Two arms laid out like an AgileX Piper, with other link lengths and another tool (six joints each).
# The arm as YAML. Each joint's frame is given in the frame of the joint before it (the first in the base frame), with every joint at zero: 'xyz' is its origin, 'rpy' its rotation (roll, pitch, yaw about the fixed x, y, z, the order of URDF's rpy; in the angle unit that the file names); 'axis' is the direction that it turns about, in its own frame. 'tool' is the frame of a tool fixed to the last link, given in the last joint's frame.
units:
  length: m
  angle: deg
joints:
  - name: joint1
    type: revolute
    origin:
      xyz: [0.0, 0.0, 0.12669]
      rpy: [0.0, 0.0, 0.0]
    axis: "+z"
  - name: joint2
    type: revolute
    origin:
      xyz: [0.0, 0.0, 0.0]
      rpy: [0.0, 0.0, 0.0]
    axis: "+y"
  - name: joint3
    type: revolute
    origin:
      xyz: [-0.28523, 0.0, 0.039]
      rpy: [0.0, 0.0, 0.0]
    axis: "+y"
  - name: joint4
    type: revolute
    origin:
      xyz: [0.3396, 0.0, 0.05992]
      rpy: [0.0, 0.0, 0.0]
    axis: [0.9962, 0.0, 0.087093]
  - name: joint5
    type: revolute
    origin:
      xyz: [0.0, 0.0, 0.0]
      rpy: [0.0, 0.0, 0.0]
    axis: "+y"
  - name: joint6
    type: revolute
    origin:
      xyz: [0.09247, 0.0, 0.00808]
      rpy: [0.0, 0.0, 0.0]
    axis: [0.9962, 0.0, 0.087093]
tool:
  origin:
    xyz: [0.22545, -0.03, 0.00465]
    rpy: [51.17, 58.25, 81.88]
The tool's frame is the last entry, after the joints.
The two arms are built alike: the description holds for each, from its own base.
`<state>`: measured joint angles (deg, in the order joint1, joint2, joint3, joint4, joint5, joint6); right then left.
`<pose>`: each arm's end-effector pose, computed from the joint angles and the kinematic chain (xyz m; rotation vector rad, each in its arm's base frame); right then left.
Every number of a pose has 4 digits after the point. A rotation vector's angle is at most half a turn.
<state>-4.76 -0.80 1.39 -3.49 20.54 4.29 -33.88 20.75 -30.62 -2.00 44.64 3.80</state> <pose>0.3506 -0.0658 0.1153 0.2383 1.5935 0.7368 0.2604 -0.2196 0.2100 0.7943 1.6047 0.3931</pose>
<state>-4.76 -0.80 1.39 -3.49 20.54 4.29 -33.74 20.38 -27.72 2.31 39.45 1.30</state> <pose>0.3506 -0.0658 0.1153 0.2383 1.5935 0.7368 0.2805 -0.2126 0.2056 0.7471 1.5684 0.4440</pose>
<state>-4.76 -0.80 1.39 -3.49 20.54 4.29 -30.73 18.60 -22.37 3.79 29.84 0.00</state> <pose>0.3506 -0.0658 0.1153 0.2383 1.5935 0.7368 0.3072 -0.2043 0.2069 0.6347 1.5116 0.4727</pose>
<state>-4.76 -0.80 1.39 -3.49 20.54 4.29 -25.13 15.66 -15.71 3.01 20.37 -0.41</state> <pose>0.3506 -0.0658 0.1153 0.2383 1.5935 0.7368 0.3324 -0.1819 0.2018 0.4952 1.4775 0.5095</pose>
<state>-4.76 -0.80 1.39 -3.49 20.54 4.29 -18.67 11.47 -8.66 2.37 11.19 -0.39</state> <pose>0.3506 -0.0658 0.1153 0.2383 1.5935 0.7368 0.3533 -0.1478 0.1993 0.3497 1.4233 0.5694</pose>
